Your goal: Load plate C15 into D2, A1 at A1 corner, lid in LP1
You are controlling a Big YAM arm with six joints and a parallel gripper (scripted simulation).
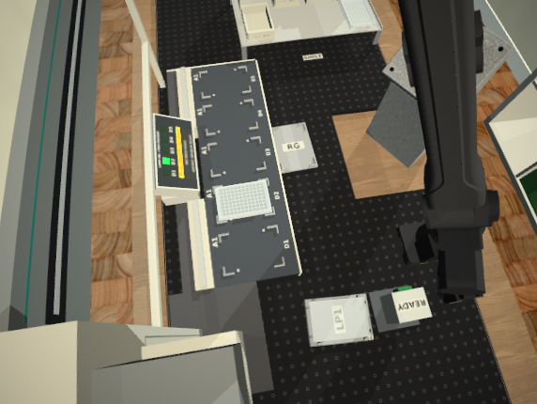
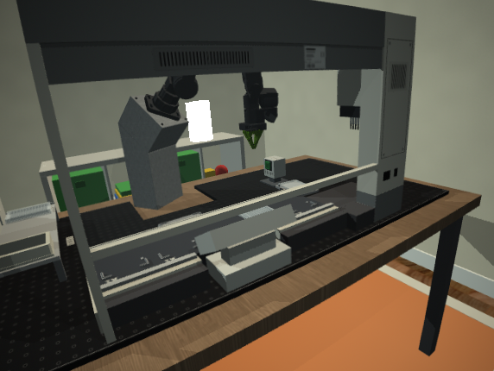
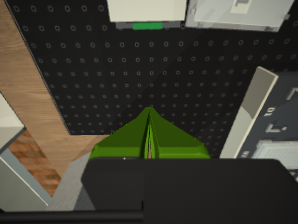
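The green-lit key is 90 mm below my hand, 60 mm to the left of it and 10 mm behind it. From my hand the other things lie so: sample plate: 340 mm ahead, 140 mm to the right, 110 mm below; lid park LP1: 160 mm below, 120 mm to the left, 110 mm ahead; clear plate lid: 150 mm below, 120 mm to the left, 110 mm ahead.
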